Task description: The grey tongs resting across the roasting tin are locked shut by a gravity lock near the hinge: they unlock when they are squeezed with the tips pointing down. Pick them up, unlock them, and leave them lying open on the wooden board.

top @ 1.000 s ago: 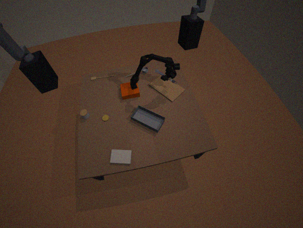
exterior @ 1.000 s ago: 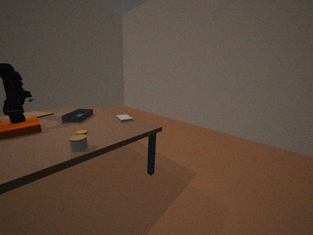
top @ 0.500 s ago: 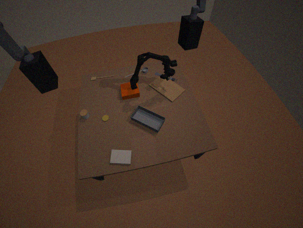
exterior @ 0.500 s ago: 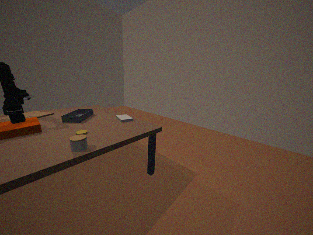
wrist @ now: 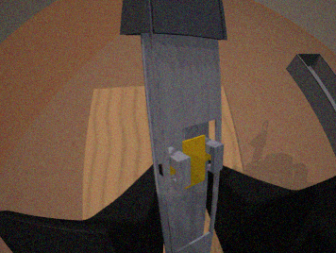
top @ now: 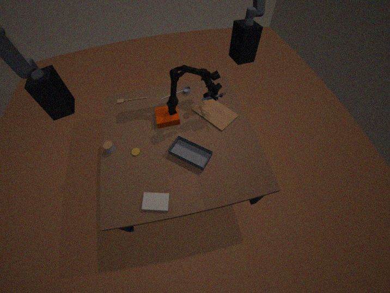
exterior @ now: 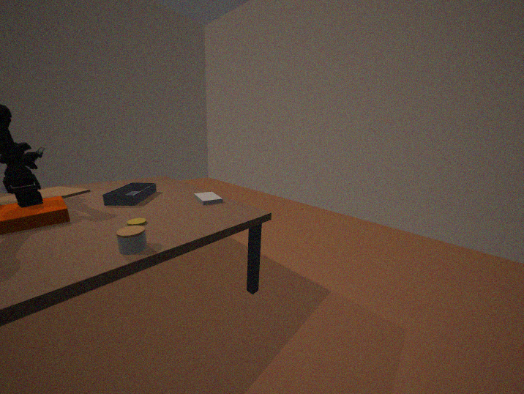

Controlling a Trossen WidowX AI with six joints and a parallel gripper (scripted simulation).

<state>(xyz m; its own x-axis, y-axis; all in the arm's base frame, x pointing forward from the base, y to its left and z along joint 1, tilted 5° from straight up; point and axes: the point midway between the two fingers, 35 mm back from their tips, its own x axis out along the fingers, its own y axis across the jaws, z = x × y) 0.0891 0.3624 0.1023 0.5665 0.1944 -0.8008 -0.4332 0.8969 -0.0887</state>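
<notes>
The yellow lock piece lies 40 mm above my gripper tip and 10 mm behind it. Round my gripper tip: white pad (720 mm to the right, 570 mm ahead, 150 mm below); then wooden board (150 mm below); then roasting tin (360 mm to the right, 310 mm ahead, 130 mm below).
</notes>
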